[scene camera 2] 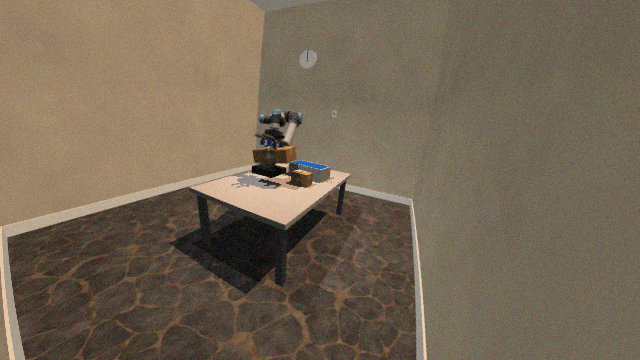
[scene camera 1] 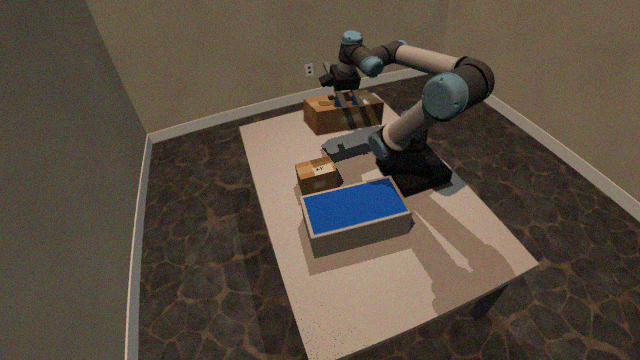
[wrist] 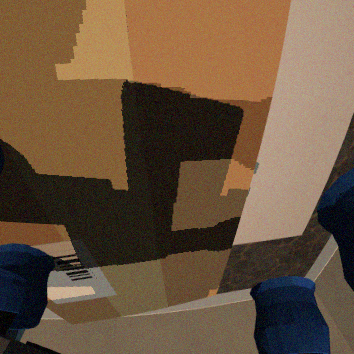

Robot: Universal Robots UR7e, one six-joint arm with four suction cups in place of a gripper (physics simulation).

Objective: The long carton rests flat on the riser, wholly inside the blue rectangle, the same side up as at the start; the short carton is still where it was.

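Where they show: hand at its tool point: (scene camera 2: 271, 146) (wrist: 160, 234); arm's base at its link origin: (scene camera 2: 267, 167) (scene camera 1: 410, 158).
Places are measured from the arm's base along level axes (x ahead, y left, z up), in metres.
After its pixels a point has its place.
Note:
The long brown carton (scene camera 1: 322, 121) @[y -0.072, x 0.362, z 0.214 m] (scene camera 2: 267, 156) @[y -0.249, x 0.257, z 0.174 m] (wrist: 200, 45) @[y -0.209, x 0.324, z 0.239 m] hangs from my suction gripper (scene camera 1: 345, 99) @[y -0.205, x 0.253, z 0.249 m] (scene camera 2: 272, 143), held by its top above the table, beyond the short carton in scene camera 1. In the wrist view, dark shadows and a barcode label show on its top, and blue suction cups (wrist: 290, 315) stand at the view's edges; their contact is unclear. The short carton (scene camera 1: 318, 182) @[y 0.048, x 0.419, z 0.005 m] (scene camera 2: 302, 178) @[y -0.050, x 0.461, z 0.009 m] stands on the table beside the riser. The grey riser (scene camera 1: 360, 237) @[y 0.350, x 0.326, z -0.003 m] (scene camera 2: 321, 173) @[y 0.170, x 0.506, z 0.025 m] bears the blue rectangle (scene camera 1: 355, 205) @[y 0.256, x 0.319, z 0.061 m] (scene camera 2: 311, 165) @[y 0.224, x 0.356, z 0.060 m] on its top, with no carton on it.
The table (scene camera 1: 360, 300) @[y 0.553, x 0.381, z -0.060 m] (scene camera 2: 250, 200) @[y -0.531, x 0.408, z -0.060 m] (wrist: 295, 125) @[y -0.514, x 0.256, z -0.060 m] carries the arm's black base (scene camera 1: 415, 170) @[y 0.079, x 0.008, z -0.002 m] (scene camera 2: 268, 170) @[y -0.080, x 0.095, z 0.001 m], which stands near the riser. The arm's upper links reach over the table. Walls stand around the room, and a wall clock (scene camera 2: 308, 59) hangs in scene camera 2.

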